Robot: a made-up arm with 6 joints.
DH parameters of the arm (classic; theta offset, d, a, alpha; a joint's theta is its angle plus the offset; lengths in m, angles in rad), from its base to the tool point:
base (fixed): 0.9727 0 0.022 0
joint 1: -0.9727 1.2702 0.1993 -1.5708
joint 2: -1.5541 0 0.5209 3.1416
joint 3: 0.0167 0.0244 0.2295 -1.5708
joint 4: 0 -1.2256 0.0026 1.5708
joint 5: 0 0.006 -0.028 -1.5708
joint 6: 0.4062 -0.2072 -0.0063 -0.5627
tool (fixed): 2.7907 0.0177 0 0
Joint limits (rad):
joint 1: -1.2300..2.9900
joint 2: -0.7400..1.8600
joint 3: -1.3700..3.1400
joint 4: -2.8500..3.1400
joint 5: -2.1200..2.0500
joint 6: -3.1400..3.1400
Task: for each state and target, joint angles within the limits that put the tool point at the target. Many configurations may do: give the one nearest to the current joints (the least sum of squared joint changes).
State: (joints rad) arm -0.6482 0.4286 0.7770 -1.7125 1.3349 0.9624
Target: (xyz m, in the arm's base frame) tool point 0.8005 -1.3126 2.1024
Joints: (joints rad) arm -0.8982 0.2034 0.3278 -1.8234 1.6451 0.9753
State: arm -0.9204 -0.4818 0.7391 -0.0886 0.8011 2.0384
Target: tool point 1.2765 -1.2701 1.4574
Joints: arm -0.7664 0.3863 -0.0525 -0.0940 0.6954 2.0325
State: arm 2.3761 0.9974 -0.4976 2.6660 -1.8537 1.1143
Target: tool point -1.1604 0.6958 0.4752
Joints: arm 2.6819 1.1027 -0.2113 2.7279 -1.7061 1.1220
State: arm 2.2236 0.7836 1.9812 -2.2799 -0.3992 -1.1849
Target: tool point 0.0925 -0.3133 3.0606
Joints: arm 1.9397 0.1618 1.9842 -2.2487 -0.3817 -1.1832
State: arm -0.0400 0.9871 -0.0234 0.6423 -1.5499 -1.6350
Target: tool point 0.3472 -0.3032 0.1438
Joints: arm -0.4417 1.4338 -0.4342 0.7175 -1.5017 -1.6391
